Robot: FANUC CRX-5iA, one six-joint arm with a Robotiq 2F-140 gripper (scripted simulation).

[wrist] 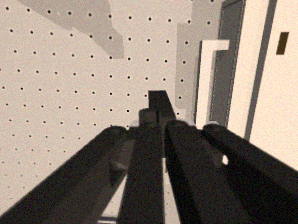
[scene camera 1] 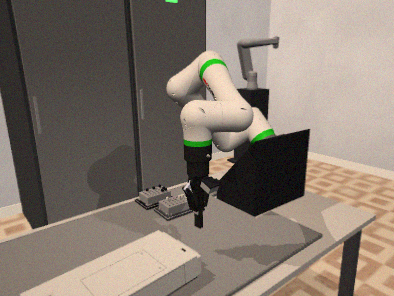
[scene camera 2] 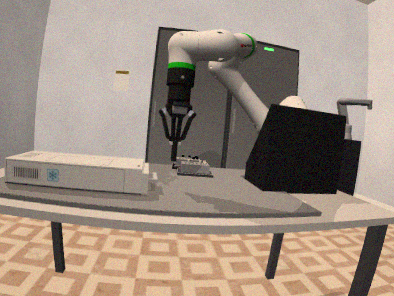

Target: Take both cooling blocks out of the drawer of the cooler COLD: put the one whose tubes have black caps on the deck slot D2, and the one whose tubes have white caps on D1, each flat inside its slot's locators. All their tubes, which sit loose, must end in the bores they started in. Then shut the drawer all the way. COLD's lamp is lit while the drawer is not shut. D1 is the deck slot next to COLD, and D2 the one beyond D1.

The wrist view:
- gripper: 156, 104
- cooler: 247, 96
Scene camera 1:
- gripper: 198, 226
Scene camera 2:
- gripper: 173, 160
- cooler: 130, 176
